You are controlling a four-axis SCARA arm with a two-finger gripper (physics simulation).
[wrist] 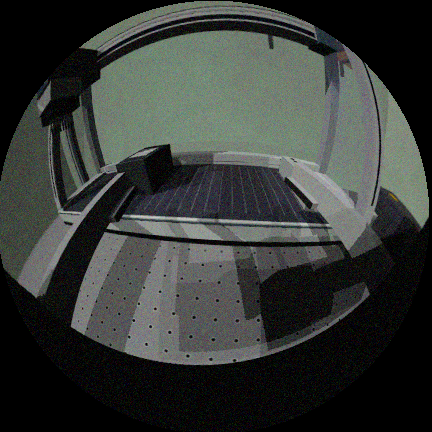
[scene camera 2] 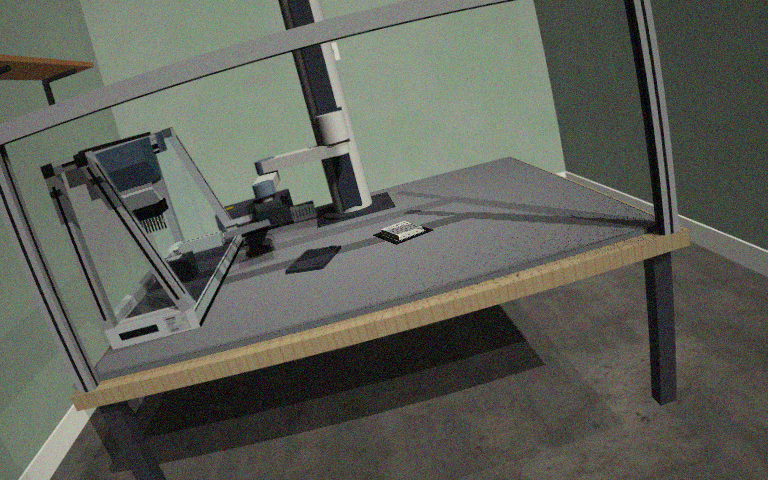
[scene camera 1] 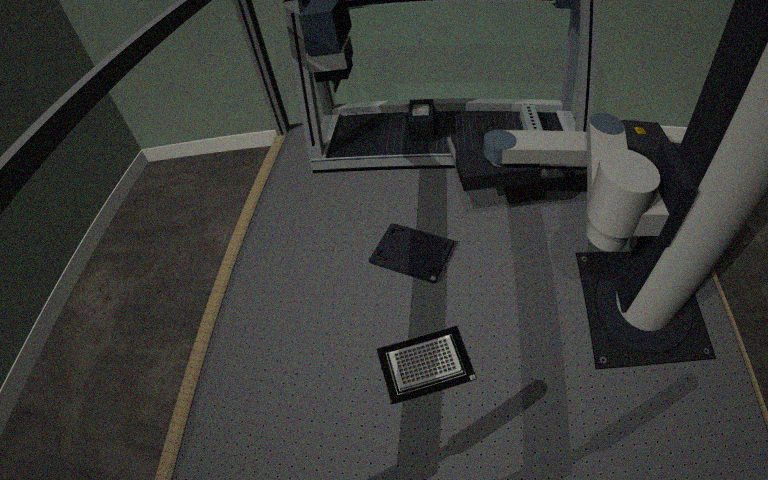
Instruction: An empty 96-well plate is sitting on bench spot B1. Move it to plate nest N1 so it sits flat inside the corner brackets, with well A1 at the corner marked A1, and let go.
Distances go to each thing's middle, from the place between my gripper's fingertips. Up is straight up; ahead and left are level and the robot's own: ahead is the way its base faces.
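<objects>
My hand is 28 cm to the right of the dark plate nest N1 (scene camera 1: 408, 252) and 17 cm short of it, at 12 cm above it. Counted from my hand, the pipette head (scene camera 1: 340, 60) is 37 cm ahead and 9 cm to the right, 22 cm above. Bench spot B1 (scene camera 1: 382, 351) is 13 cm ahead of my hand, 55 cm to the left of it and 13 cm below it. The dark box (scene camera 1: 648, 144), again from my hand: 49 cm behind, 3 cm to the left, 7 cm below.
</objects>
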